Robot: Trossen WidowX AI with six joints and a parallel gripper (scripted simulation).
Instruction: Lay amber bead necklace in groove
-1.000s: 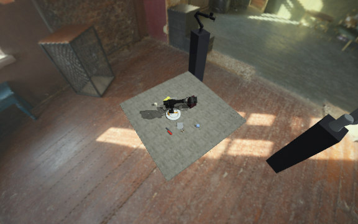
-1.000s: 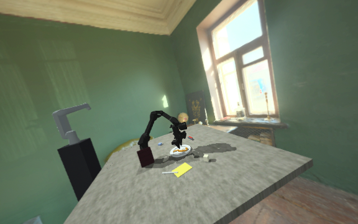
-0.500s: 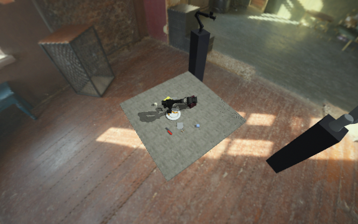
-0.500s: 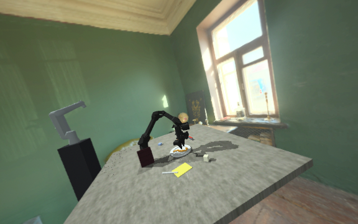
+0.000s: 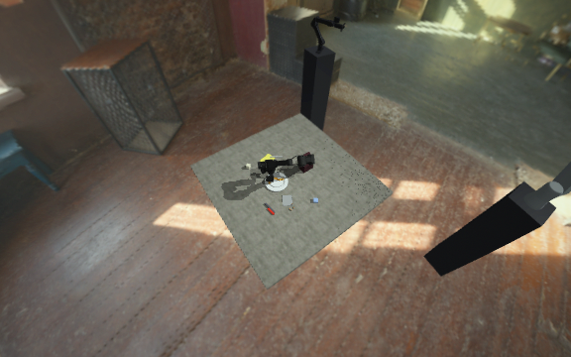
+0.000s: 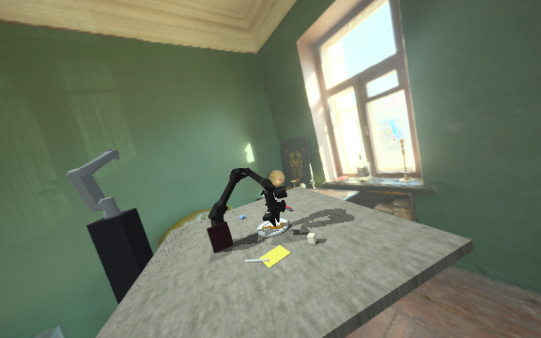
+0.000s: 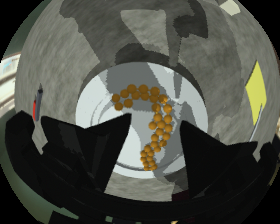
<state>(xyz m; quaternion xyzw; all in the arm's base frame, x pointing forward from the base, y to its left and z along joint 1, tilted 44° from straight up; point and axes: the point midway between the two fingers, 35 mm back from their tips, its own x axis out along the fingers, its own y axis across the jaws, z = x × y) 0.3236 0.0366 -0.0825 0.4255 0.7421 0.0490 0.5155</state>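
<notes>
Right now my gripper tip is 4 cm to the right of the board, 3 cm past it and 3 cm above it. The rest, counted from my gripper tip: grey square: 25 cm to the left, 3 cm below, 2 cm behind; small white cube: 23 cm to the right, 12 cm ahead, 1 cm below; yellow card: 23 cm to the right, 8 cm behind, 3 cm below.
</notes>
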